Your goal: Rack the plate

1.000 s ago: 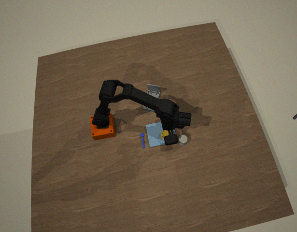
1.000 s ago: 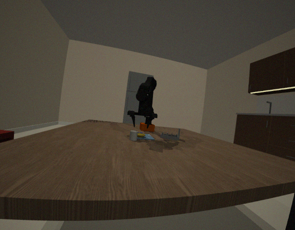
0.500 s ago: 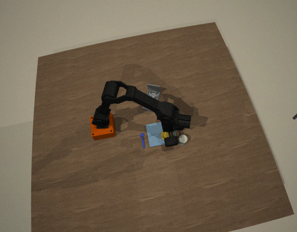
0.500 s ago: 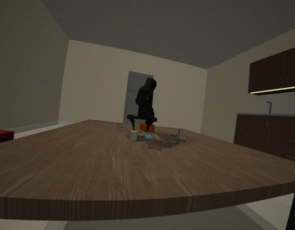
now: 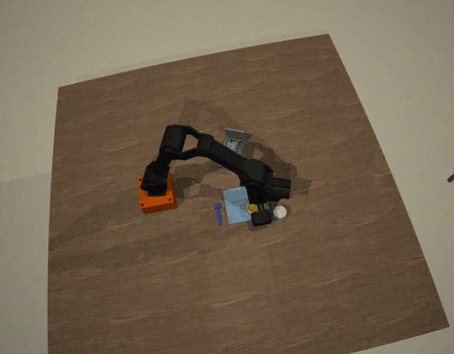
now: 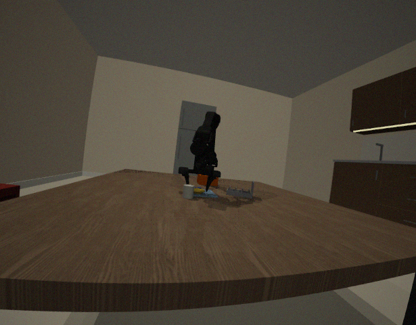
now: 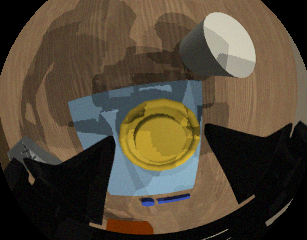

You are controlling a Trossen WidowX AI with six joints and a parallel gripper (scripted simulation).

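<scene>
My gripper tip is 40 mm past the light blue mat, 20 mm to the right of it and 10 mm above it. The rest, counted from my gripper tip: white cup (70 mm ahead, 40 mm to the right, 10 mm above); then yellow plate (right at my gripper tip); then blue spoon (140 mm behind, 10 mm to the right, 10 mm below).
</scene>
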